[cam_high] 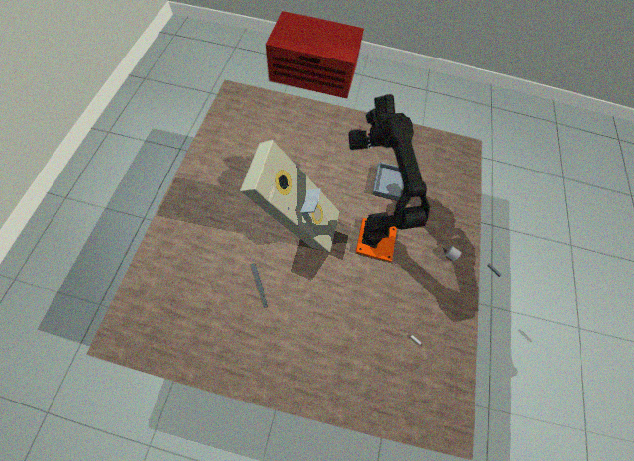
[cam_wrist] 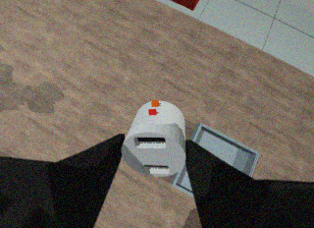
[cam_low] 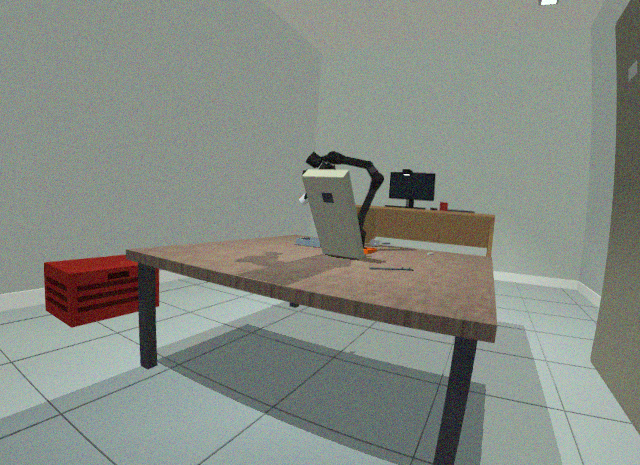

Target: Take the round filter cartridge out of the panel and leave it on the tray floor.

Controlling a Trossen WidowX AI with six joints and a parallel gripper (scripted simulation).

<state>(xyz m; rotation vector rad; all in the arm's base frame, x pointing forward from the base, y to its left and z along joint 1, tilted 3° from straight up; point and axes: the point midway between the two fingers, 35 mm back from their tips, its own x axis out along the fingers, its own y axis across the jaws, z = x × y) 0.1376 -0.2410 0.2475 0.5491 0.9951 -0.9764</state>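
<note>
My gripper tip is 15 cm past the grey tray, 3 cm to the left of it and 24 cm above it. Also, from my gripper tip: round grey filter cartridge (right at my gripper tip); then small pale shelf (12 cm ahead, 28 cm to the left, 6 cm below); then small pin (39 cm behind, 56 cm to the left, 24 cm below).
</note>
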